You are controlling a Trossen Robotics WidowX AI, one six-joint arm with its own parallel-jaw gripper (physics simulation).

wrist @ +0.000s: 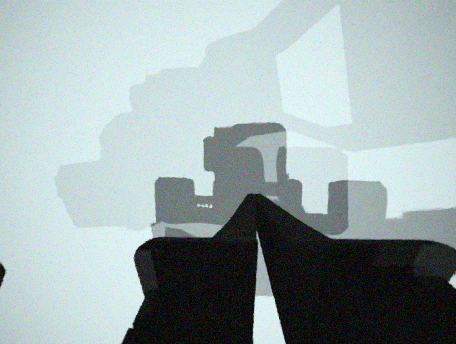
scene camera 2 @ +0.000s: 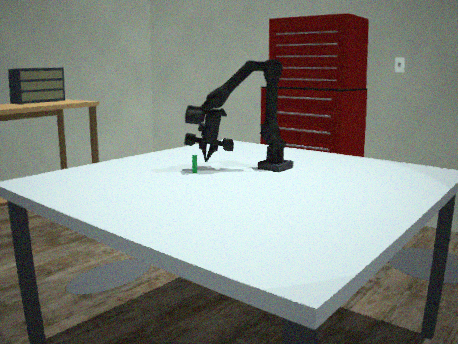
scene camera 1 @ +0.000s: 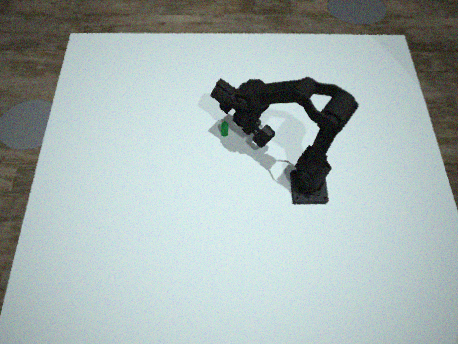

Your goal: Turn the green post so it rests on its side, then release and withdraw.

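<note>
The green post (scene camera 1: 224,129) (scene camera 2: 194,164) is small and slim and stands upright on the white table (scene camera 1: 150,240) (scene camera 2: 260,215). It does not show in the wrist view. My gripper (scene camera 2: 206,160) (wrist: 253,199) is shut, with its fingertips together and nothing between them. In the scene camera 2 view it points down just to the right of the post, with a gap between them. Its tips are above the table, near the height of the post's upper part. In the scene camera 1 view the fingertips are hard to make out against the dark gripper body.
The arm's base (scene camera 1: 310,194) (scene camera 2: 275,165) stands on the table to the right of the post. Dark arm shadows lie around the post. Beyond the table are a red drawer cabinet (scene camera 2: 315,55) and a wooden bench (scene camera 2: 80,104) with a small drawer unit (scene camera 2: 42,85).
</note>
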